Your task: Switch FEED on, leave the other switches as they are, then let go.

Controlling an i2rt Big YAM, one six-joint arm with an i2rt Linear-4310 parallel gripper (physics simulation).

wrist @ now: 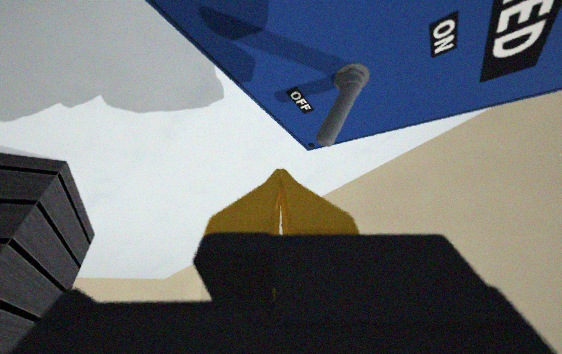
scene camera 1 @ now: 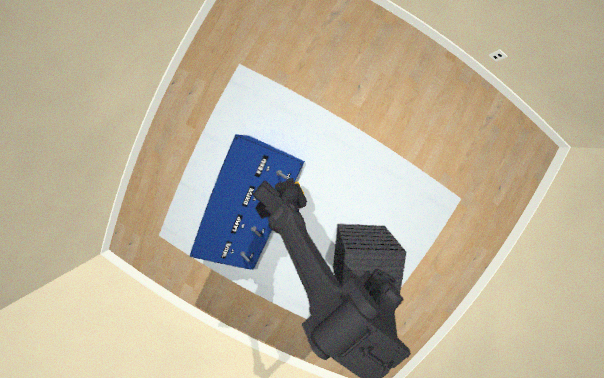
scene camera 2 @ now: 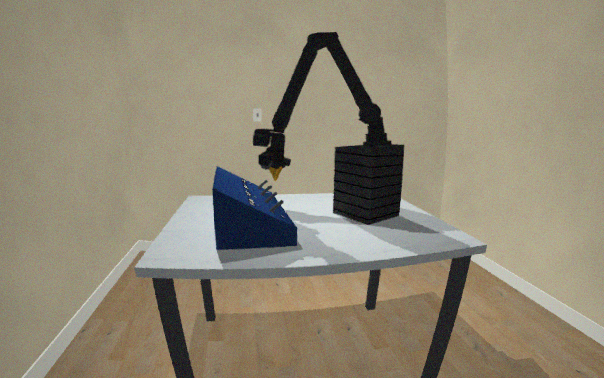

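The blue sloped switch box stands on the table. The grey FEED lever leans toward its OFF label, away from the ON label. The LAMP lever and VALVE lever show in the first scene view; the DRIVE lever is hidden there under the arm. My gripper is shut and empty, its yellow tips pointing down. It hangs above the box's lower edge, near the FEED lever, with a gap between them in the wrist view.
The dark ribbed pedestal under the arm's base stands on the white table, to the right of the box. The arm arches high between pedestal and box. The box's high side faces away from the pedestal.
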